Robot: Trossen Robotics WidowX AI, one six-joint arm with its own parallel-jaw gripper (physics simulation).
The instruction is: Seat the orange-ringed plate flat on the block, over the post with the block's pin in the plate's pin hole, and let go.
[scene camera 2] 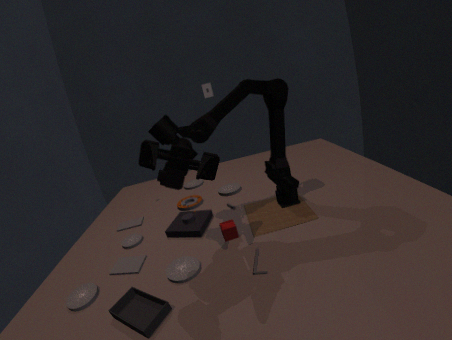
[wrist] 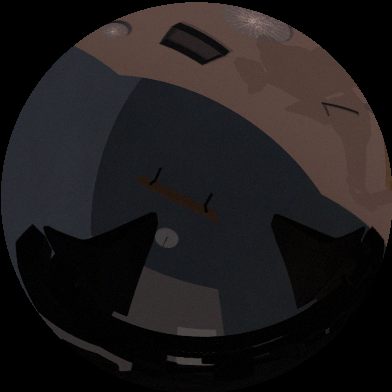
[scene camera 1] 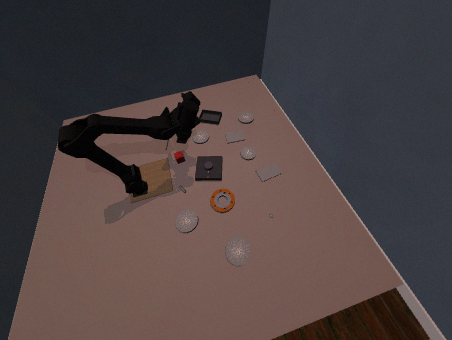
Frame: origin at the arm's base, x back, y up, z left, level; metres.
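Seen in the pictures: gripper, fingertip midpoint: (scene camera 2: 175,172) (wrist: 217,220) (scene camera 1: 174,100); arm's base at its link origin: (scene camera 2: 288,201) (scene camera 1: 140,189).
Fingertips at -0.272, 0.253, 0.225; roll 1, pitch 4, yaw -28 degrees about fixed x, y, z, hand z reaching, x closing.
Observation:
Offsets run from my fingertips to a thing's top centre, as dx, dy, dz. "pt": to the spot under its first point.
The orange-ringed plate @[-0.085, -0.243, -0.393] (scene camera 1: 213,201) (scene camera 2: 181,204) lies flat on the table beside the dark block, apart from it, with a grey inner ring around its open centre. The dark square block @[-0.066, -0.216, -0.217] (scene camera 1: 200,173) (scene camera 2: 200,220) has a short round post @[pt -0.065, -0.216, -0.219] (scene camera 1: 208,165) (scene camera 2: 188,217) standing bare on top. Tiny yellowish marks show near the post in scene camera 1; I cannot tell which is the pin. My gripper (scene camera 1: 189,118) (scene camera 2: 178,161) (wrist: 217,220) is open and empty, high above the table, away from plate and block. The wrist view faces mostly the wall; plate and block do not show there.
A red cube @[+0.063, -0.216, -0.115] (scene camera 1: 179,157) (scene camera 2: 229,230) is between the block and the wooden board (scene camera 1: 159,175) (scene camera 2: 280,216). A black tray @[-0.153, -0.231, +0.122] (scene camera 1: 211,117) (scene camera 2: 141,311) (wrist: 194,44) and several pale domed discs, including one @[+0.083, -0.243, -0.434] (scene camera 1: 187,221) near the plate, lie around. Two thin grey tiles @[-0.334, -0.251, -0.320] (scene camera 1: 269,172) @[-0.248, -0.251, -0.058] (scene camera 2: 128,264) lie beyond the block.

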